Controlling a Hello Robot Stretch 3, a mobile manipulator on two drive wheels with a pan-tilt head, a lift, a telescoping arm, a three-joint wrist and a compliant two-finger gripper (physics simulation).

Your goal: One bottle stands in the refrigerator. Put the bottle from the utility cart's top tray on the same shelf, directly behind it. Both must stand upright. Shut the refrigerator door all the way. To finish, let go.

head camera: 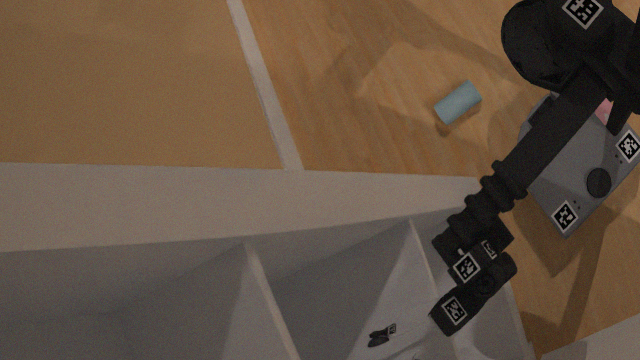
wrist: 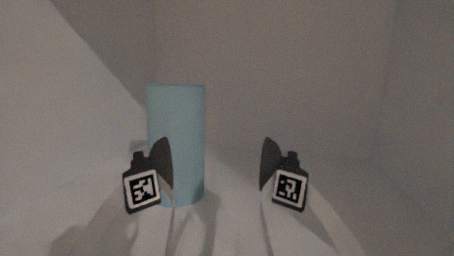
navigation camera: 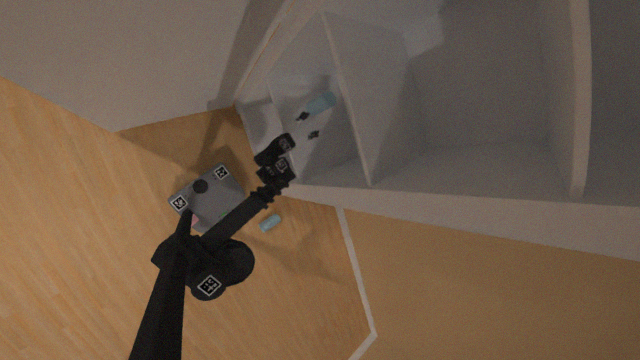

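Seen in the pictures: gripper, fingertip midpoint: (wrist: 216, 155) (navigation camera: 313, 122); robot's base at its link origin: (head camera: 596, 182) (navigation camera: 200, 185).
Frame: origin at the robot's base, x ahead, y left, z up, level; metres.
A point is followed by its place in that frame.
A light blue bottle (navigation camera: 321, 103) {x 0.031, y -0.568, z 0.639 m} (wrist: 187, 120) {x 0.013, y -0.572, z 0.627 m} stands upright on a refrigerator shelf. My gripper (navigation camera: 308, 125) {x -0.019, y -0.501, z 0.612 m} (wrist: 216, 155) {x -0.019, y -0.501, z 0.612 m} is open and empty inside that compartment. In the wrist view its left finger overlaps the bottle's lower part, and the bottle stands beyond that finger, outside the gap between the fingertips. A second light blue bottle (head camera: 458, 102) {x -0.462, y -0.177, z 0.067 m} (navigation camera: 270, 223) {x -0.467, y -0.177, z 0.069 m} lies on its side on the floor beside my base. The refrigerator (head camera: 150, 205) {x -0.249, y -0.309, z 1.052 m} (navigation camera: 450, 216) {x -0.260, y -0.305, z 1.130 m} is open; its door (navigation camera: 100, 60) {x 0.421, y -0.006, z 0.656 m} stands swung out. The utility cart does not show in these views.
My arm (head camera: 550, 132) {x -0.104, y -0.025, z 0.725 m} (navigation camera: 232, 217) {x -0.088, y -0.023, z 0.725 m} reaches over the refrigerator's near side wall. My base (head camera: 570, 170) {x -0.077, y -0.042, z 0.160 m} (navigation camera: 220, 197) {x -0.108, y -0.043, z 0.160 m} is on the floor below it. A shelf board (navigation camera: 350, 102) {x 0.005, y -0.405, z 0.921 m} borders the bottle's compartment. A pale strip (head camera: 260, 75) {x -1.103, y -0.630, z 0.052 m} (navigation camera: 357, 270) {x -1.506, y -0.512, z 0.067 m} runs beside a plain tan surface.
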